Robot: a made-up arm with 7 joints. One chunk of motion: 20 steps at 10 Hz.
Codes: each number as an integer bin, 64 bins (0 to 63) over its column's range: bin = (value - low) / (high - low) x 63, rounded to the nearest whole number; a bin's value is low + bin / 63 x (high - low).
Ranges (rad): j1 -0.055..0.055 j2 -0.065..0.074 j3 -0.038..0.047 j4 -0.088..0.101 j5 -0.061..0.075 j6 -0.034..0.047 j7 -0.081..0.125
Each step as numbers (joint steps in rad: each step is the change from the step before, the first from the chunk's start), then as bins.
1 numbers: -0.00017 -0.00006 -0.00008 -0.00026 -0.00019 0.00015 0.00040
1 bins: 31 29 28 29 28 27 25
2 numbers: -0.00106 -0.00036 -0.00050 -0.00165 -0.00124 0.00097 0.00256
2 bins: 31 29 28 29 28 27 26
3 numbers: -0.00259 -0.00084 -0.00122 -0.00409 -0.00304 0.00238 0.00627
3 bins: 30 29 27 28 27 28 27
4 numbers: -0.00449 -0.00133 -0.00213 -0.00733 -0.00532 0.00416 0.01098
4 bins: 29 29 27 27 26 30 28
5 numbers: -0.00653 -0.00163 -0.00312 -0.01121 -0.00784 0.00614 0.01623
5 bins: 28 29 26 26 25 31 30
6 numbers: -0.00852 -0.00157 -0.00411 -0.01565 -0.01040 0.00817 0.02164
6 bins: 27 29 25 24 23 33 31
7 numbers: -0.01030 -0.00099 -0.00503 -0.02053 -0.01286 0.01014 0.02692
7 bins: 26 29 24 22 22 34 33
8 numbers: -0.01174 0.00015 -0.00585 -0.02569 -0.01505 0.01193 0.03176
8 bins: 25 30 24 21 21 36 34
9 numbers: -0.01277 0.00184 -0.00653 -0.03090 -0.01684 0.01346 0.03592
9 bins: 24 30 23 19 20 37 36
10 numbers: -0.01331 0.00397 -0.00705 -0.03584 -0.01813 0.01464 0.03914
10 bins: 24 31 23 17 20 38 37
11 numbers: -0.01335 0.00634 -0.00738 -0.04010 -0.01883 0.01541 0.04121
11 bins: 24 32 23 16 20 38 37
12 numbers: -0.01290 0.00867 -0.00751 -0.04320 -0.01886 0.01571 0.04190
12 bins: 24 33 23 15 20 39 38
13 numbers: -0.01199 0.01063 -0.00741 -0.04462 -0.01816 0.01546 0.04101
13 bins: 25 34 23 14 20 38 37
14 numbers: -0.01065 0.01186 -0.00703 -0.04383 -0.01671 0.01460 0.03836
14 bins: 25 35 23 15 21 38 37
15 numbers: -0.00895 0.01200 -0.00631 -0.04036 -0.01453 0.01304 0.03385
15 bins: 26 35 23 16 22 37 35
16 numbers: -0.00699 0.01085 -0.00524 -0.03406 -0.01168 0.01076 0.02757
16 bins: 27 34 24 18 23 35 33
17 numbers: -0.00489 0.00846 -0.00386 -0.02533 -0.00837 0.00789 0.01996
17 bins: 29 33 25 21 24 33 31
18 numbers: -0.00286 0.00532 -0.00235 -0.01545 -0.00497 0.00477 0.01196
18 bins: 30 32 26 24 26 30 28
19 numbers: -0.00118 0.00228 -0.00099 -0.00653 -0.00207 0.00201 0.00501
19 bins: 31 30 27 27 27 28 26
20 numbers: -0.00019 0.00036 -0.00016 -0.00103 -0.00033 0.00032 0.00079
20 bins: 31 30 28 29 28 27 25
